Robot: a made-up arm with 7 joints. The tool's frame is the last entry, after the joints. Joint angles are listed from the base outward.
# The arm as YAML. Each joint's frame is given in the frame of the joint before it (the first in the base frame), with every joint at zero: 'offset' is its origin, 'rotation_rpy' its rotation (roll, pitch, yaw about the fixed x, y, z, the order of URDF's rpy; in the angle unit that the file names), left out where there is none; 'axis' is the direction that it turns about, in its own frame. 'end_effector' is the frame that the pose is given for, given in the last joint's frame.
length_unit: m
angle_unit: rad
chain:
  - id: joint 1
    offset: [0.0, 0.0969, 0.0]
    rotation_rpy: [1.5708, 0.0, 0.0]
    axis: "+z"
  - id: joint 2
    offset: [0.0, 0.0, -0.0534]
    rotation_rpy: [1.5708, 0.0, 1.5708]
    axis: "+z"
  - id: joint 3
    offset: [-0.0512, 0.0, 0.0]
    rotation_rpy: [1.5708, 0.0, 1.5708]
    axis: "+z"
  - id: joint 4
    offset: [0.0, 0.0, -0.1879]
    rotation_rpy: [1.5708, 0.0, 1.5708]
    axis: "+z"
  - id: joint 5
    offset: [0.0, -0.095, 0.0]
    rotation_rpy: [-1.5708, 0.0, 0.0]
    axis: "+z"
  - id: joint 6
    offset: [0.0, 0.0, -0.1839]
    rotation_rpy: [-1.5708, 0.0, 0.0]
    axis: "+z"
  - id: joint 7
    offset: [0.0, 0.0, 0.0]
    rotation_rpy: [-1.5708, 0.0, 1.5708]
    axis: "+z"
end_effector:
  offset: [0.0, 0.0, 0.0]
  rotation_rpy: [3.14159, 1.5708, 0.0]
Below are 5 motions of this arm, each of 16 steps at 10 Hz.
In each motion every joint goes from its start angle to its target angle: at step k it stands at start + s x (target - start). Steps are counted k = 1, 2, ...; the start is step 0. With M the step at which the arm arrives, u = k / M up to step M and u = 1 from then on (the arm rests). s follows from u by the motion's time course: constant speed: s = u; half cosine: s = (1 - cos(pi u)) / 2; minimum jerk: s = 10 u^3 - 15 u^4 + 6 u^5.
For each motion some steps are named. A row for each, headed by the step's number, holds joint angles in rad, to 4 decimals.
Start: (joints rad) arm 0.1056 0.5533 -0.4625 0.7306 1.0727 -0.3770 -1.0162
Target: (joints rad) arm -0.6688 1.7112 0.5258 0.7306 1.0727 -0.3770 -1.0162
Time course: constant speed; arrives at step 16
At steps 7, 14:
7: -0.2332 1.0599 -0.0301 0.7306 1.0727 -0.3770 -1.0162
14: -0.5720 1.5665 0.4023 0.7306 1.0727 -0.3770 -1.0162

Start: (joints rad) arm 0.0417 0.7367 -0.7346 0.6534 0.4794 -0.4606 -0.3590
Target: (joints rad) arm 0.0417 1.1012 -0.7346 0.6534 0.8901 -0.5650 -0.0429
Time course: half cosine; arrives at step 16
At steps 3, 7, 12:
3: 0.0417 0.7674 -0.7346 0.6534 0.5140 -0.4694 -0.3324
7: 0.0417 0.8834 -0.7346 0.6534 0.6447 -0.5026 -0.2318
12: 0.0417 1.0478 -0.7346 0.6534 0.8300 -0.5497 -0.0892

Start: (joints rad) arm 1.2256 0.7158 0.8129 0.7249 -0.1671 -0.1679 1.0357
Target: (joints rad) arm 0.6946 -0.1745 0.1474 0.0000 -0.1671 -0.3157 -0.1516
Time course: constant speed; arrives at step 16
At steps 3, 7, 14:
3: 1.1260 0.5489 0.6881 0.5890 -0.1671 -0.1956 0.8131
7: 0.9933 0.3263 0.5217 0.4078 -0.1671 -0.2326 0.5163
14: 0.7610 -0.0632 0.2306 0.0906 -0.1671 -0.2972 -0.0032

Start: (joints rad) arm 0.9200 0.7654 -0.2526 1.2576 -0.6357 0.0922 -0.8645
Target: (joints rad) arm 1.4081 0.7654 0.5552 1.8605 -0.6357 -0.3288 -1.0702
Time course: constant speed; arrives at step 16
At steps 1, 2, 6, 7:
1: 0.9505 0.7654 -0.2021 1.2953 -0.6357 0.0659 -0.8774
2: 0.9810 0.7654 -0.1516 1.3330 -0.6357 0.0396 -0.8902
6: 1.1030 0.7654 0.0503 1.4837 -0.6357 -0.0657 -0.9416
7: 1.1335 0.7654 0.1008 1.5214 -0.6357 -0.0920 -0.9545

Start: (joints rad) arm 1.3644 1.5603 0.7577 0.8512 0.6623 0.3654 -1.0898
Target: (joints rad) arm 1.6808 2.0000 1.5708 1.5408 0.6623 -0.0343 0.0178
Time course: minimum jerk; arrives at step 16
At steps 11, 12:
11: 1.6238 1.9209 1.4244 1.4167 0.6623 0.0376 -0.1816
12: 1.6480 1.9545 1.4866 1.4694 0.6623 0.0071 -0.0969

